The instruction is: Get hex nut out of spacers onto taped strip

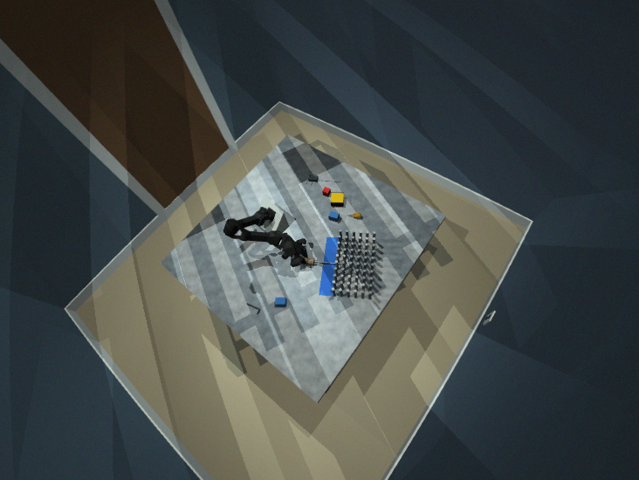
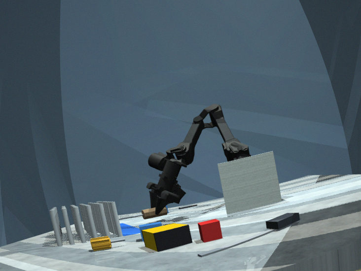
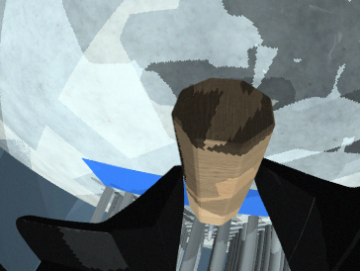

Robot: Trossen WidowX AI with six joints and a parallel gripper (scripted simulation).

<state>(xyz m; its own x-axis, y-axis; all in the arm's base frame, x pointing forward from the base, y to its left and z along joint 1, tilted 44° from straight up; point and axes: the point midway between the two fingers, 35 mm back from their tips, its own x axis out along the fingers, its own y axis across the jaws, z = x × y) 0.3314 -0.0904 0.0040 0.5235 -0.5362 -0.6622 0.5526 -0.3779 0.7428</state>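
The blue taped strip lies 11 cm ahead of my gripper tip, 8 cm to the left of it and 4 cm below it. Also, from my gripper tip: wooden-handled screwdriver: 9 cm ahead, 6 cm to the left; L-shaped key: 4 cm behind, 40 cm to the right, 3 cm below; orange-handled tool: 1 cm ahead, 43 cm to the left, 2 cm below.
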